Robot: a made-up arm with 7 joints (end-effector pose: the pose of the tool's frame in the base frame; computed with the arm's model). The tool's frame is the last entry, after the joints.
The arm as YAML. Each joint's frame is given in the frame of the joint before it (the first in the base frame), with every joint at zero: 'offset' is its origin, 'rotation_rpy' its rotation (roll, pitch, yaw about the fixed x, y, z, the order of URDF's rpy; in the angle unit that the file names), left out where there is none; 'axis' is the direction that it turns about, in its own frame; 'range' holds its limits. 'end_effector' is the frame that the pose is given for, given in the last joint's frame.
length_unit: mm
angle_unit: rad
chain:
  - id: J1
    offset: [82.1, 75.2, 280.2]
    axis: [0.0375, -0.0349, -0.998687]
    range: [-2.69, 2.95]
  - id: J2
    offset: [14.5, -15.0, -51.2]
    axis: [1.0, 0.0, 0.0]
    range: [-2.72, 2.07]
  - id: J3
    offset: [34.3, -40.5, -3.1]
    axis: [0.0, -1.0, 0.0]
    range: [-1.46, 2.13]
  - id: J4
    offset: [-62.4, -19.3, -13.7]
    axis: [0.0, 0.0, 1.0]
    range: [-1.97, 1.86]
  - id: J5
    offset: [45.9, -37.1, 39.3]
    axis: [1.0, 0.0, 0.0]
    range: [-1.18, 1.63]
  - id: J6
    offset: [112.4, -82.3, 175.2]
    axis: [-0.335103, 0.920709, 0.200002]
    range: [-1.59, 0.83]
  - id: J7
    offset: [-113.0, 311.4, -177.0]
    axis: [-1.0, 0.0, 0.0]
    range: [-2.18, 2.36]
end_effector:
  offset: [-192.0, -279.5, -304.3]
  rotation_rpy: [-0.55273, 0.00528, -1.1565]
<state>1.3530 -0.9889 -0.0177 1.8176 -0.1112 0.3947 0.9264</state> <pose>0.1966 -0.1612 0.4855 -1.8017 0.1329 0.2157</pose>
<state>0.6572 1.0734 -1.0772 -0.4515 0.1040 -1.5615 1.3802</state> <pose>0.0727 0.0737 0.1211 -0.8330 1.1971 -2.3413</pose>
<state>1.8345 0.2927 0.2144 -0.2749 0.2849 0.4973 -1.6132</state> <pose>0.5791 0.2122 0.3207 2.3727 -0.2756 -1.4619</pose>
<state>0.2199 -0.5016 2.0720 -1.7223 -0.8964 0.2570 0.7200</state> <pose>0.0236 0.0763 -0.0667 0.0859 0.2735 -2.5409</pose>
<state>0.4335 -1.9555 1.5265 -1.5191 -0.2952 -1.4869 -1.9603</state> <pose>0.4358 0.7344 0.3433 0.0789 -0.9470 1.2499</pose>
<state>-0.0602 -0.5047 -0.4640 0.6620 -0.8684 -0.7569 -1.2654</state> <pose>-0.0438 -0.0186 -0.3800 -0.2762 0.6321 -0.0240</pose>
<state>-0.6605 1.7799 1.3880 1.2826 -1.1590 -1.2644 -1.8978</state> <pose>0.3477 0.6861 0.6568 1.1323 -1.1032 0.8629</pose>
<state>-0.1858 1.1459 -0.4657 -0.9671 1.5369 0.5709 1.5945</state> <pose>-0.2401 -0.2918 0.0577 -0.2541 1.2055 -0.6446</pose>
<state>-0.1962 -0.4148 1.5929 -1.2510 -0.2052 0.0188 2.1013</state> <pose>-0.2771 0.1129 0.2021 -1.2030 -0.1664 -2.8096</pose>
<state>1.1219 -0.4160 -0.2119 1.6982 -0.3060 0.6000 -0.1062</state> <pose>-0.1856 -0.3104 0.3118 -1.3121 0.6078 -0.3078</pose>
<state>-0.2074 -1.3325 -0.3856 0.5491 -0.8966 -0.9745 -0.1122</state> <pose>0.4240 -0.2924 0.1448 -1.4219 -0.8036 0.0128</pose>
